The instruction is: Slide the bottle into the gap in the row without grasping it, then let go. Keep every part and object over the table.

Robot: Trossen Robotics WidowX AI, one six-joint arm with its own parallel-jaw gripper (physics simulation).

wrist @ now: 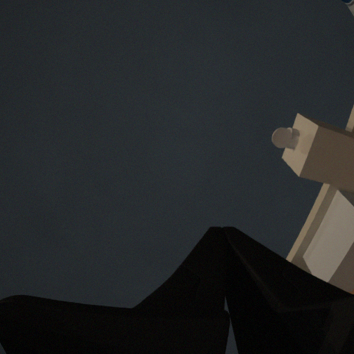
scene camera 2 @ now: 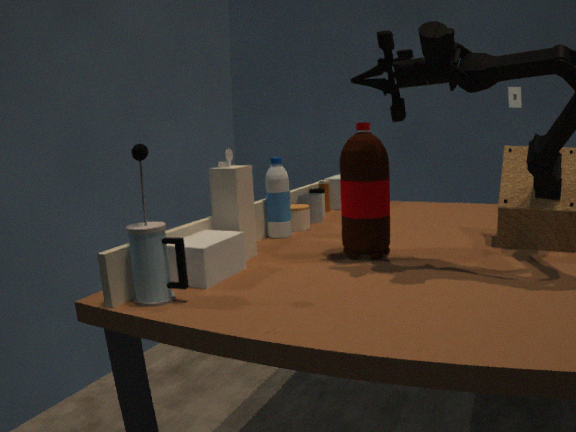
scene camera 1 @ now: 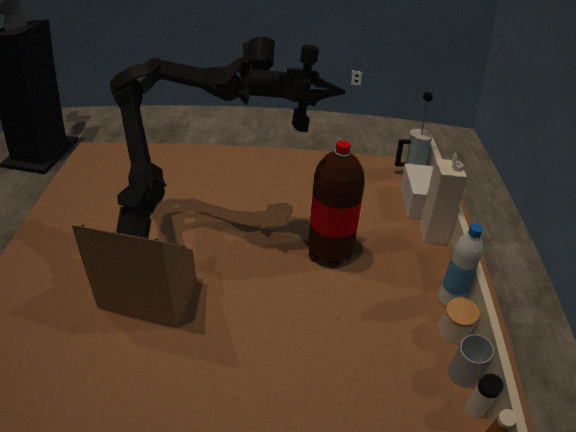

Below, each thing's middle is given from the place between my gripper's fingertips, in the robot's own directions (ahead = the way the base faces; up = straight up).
My hand is 10 mm short of the large brown bottle [scene camera 2: 364,165], 70 mm to the left of it and 240 mm above it. Round my hand: tall white carton [scene camera 2: 232,196] (280 mm ahead, 60 mm to the left, 260 mm below); blue-labelled bottle [scene camera 1: 469,248] (320 mm ahead, 170 mm to the right, 280 mm below); low white box [scene camera 2: 212,256] (240 mm ahead, 210 mm to the left, 350 mm below).
